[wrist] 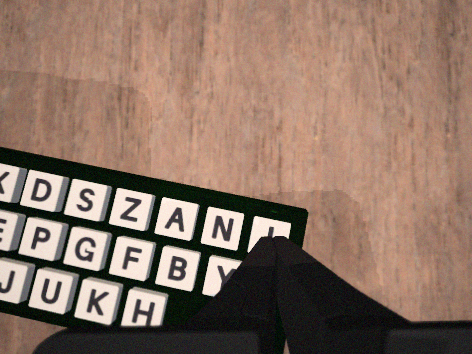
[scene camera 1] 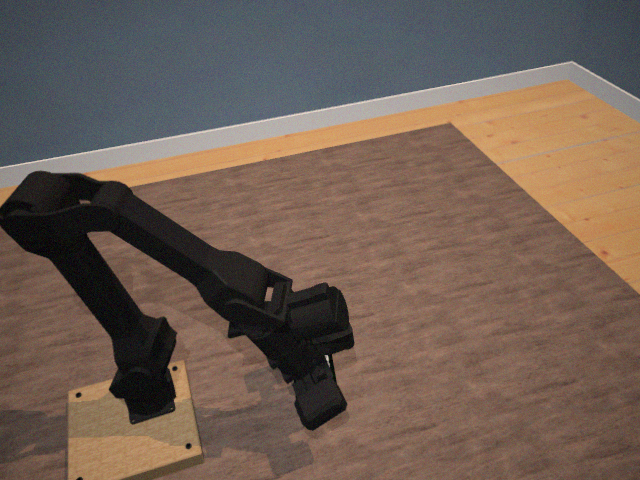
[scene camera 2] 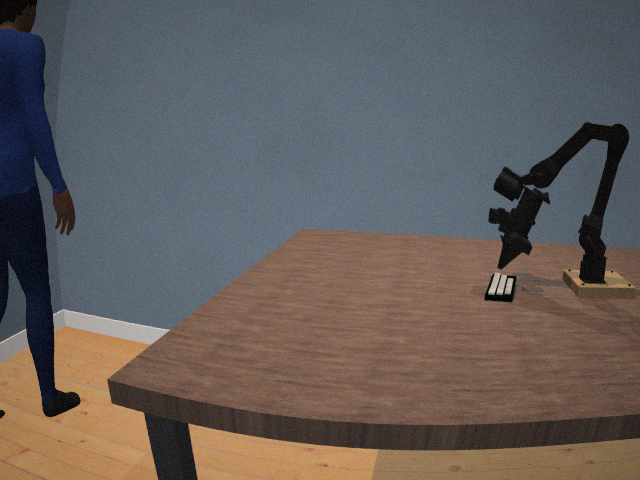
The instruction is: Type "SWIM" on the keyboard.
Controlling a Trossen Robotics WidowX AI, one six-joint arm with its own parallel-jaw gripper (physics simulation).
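Frame: origin at the arm's base, x up, y back, z right, level; metres.
Where they show: gripper, between the fingertips: (wrist: 272, 248) (scene camera 2: 499, 268); arm's base, origin of its link: (scene camera 1: 150, 400) (scene camera 2: 592, 280).
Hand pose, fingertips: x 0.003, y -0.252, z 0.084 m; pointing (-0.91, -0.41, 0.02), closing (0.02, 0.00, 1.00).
Note:
Things, the pixels of their top centre, and the offset from my fingertips. Level surfaces: height alone.
- dark green keyboard, centre of its top: (wrist: 51, 241) (scene camera 2: 502, 282) dx -0.012, dy -0.004, dz -0.086 m
- last key, centre of its top: (wrist: 269, 238) dx -0.012, dy -0.002, dz +0.000 m
- S key, centre of its top: (wrist: 85, 199) dx -0.012, dy -0.020, dz -0.073 m
- brown table, height of its surface: dx -0.028 m
The dark green keyboard (scene camera 2: 501, 298) (wrist: 185, 302) with white keys lies on the table. In scene camera 1 a sliver of it shows beside the gripper, which hides the rest. My gripper (scene camera 2: 500, 267) (wrist: 272, 248) is shut with nothing between its fingers. In scene camera 2 its tips are a little above the keyboard's far end. In the wrist view the tips overlap the last key (wrist: 270, 227) of the top row; they cover its lower part, and the stroke that shows fits an I. The S key (wrist: 87, 200) is left of Z. W and M do not show in the wrist view.
The arm's light wooden base plate (scene camera 1: 129, 457) (scene camera 2: 584, 290) stands beside the keyboard on the brown table (scene camera 1: 465, 335) (scene camera 2: 336, 335). The arm arches over the table. A person in blue (scene camera 2: 20, 118) stands beyond the table's left edge in scene camera 2.

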